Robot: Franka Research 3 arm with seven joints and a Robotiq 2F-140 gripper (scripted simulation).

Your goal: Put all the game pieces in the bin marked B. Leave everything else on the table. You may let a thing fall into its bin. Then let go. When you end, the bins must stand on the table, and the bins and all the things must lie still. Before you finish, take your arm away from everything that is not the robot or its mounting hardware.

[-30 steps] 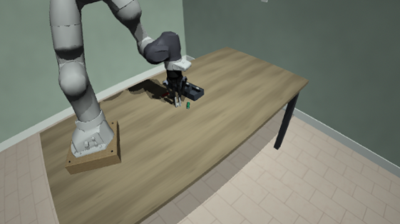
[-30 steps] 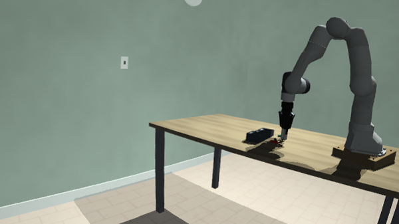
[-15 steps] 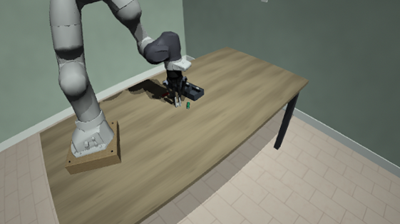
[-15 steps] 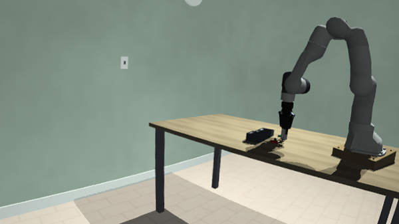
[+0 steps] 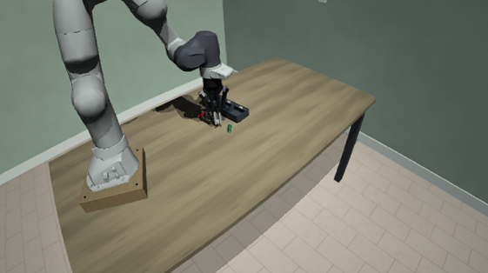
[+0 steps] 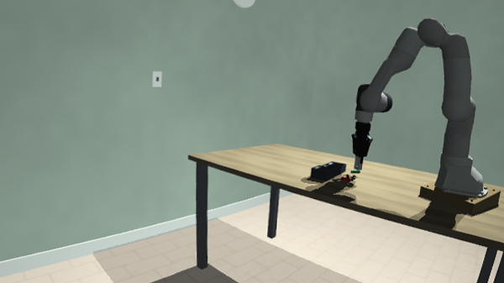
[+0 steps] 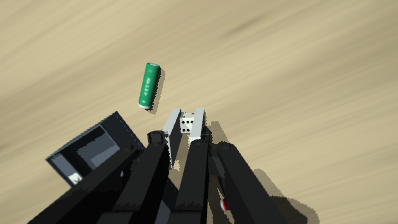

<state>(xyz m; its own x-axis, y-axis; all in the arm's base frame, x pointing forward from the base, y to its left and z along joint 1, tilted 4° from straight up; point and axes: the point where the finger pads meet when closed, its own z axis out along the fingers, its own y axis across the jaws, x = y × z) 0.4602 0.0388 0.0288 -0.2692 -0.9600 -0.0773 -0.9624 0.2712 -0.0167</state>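
My hand is 70 mm short of the white domino, 190 mm to the right of it and 50 mm above it. The rest, counted from my hand: black bolt 10 mm ahead, 70 mm to the left, 60 mm below; then white die 30 mm below; then green cylinder 40 mm ahead, 40 mm to the right, 60 mm below.
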